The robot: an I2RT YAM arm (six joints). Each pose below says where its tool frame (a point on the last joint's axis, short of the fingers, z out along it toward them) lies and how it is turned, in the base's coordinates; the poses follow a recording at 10 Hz.
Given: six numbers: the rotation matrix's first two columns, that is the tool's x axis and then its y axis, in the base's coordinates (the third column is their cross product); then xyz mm.
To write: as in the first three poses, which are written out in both.
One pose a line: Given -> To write
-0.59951 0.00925 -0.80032 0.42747 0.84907 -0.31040 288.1 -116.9 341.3 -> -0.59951 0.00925 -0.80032 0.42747 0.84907 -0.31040 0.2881 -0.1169 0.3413
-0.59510 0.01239 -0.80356 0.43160 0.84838 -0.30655 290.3 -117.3 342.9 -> -0.59510 0.01239 -0.80356 0.43160 0.84838 -0.30655 0.2903 -0.1173 0.3429
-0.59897 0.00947 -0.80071 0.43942 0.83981 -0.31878 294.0 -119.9 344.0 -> -0.59897 0.00947 -0.80071 0.43942 0.83981 -0.31878 0.2940 -0.1199 0.3440
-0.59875 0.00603 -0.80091 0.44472 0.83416 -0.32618 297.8 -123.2 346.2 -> -0.59875 0.00603 -0.80091 0.44472 0.83416 -0.32618 0.2978 -0.1232 0.3462
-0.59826 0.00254 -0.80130 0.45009 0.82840 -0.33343 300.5 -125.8 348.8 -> -0.59826 0.00254 -0.80130 0.45009 0.82840 -0.33343 0.3005 -0.1258 0.3488
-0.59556 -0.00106 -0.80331 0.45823 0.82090 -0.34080 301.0 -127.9 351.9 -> -0.59556 -0.00106 -0.80331 0.45823 0.82090 -0.34080 0.3010 -0.1279 0.3519
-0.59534 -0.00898 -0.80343 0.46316 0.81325 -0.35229 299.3 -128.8 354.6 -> -0.59534 -0.00898 -0.80343 0.46316 0.81325 -0.35229 0.2993 -0.1288 0.3546
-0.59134 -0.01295 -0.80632 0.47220 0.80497 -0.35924 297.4 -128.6 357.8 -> -0.59134 -0.01295 -0.80632 0.47220 0.80497 -0.35924 0.2974 -0.1286 0.3578
